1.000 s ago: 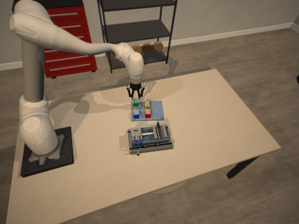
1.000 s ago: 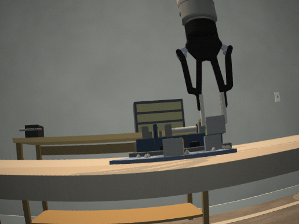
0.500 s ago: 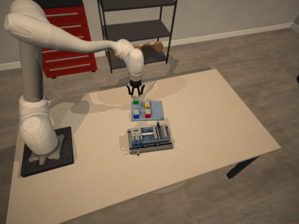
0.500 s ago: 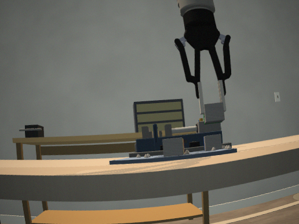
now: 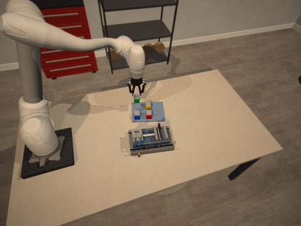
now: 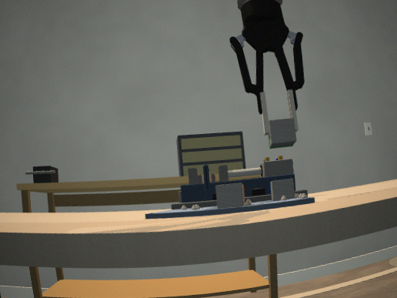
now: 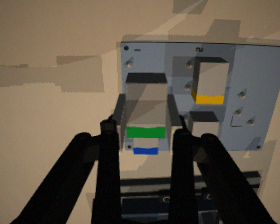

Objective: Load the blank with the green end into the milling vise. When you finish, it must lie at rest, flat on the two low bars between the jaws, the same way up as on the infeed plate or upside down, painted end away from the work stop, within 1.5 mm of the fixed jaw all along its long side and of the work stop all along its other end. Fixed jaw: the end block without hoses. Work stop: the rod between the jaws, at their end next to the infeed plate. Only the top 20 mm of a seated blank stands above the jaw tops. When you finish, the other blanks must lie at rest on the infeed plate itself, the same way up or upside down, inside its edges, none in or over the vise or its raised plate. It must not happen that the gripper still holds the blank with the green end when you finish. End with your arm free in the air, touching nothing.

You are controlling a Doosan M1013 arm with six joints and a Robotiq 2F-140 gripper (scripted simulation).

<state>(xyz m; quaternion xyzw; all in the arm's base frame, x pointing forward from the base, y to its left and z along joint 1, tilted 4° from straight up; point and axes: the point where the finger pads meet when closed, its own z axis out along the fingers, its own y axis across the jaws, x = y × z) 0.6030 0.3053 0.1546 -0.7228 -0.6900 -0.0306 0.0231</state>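
The work stop rod lies 250 mm to the right of my hand, 140 mm ahead of it and 60 mm below it. The rest, counted from my hand: green-ended blank (30 mm below); then blue-ended blank (120 mm below, 90 mm to the right); then yellow-ended blank (120 mm below, 90 mm ahead).
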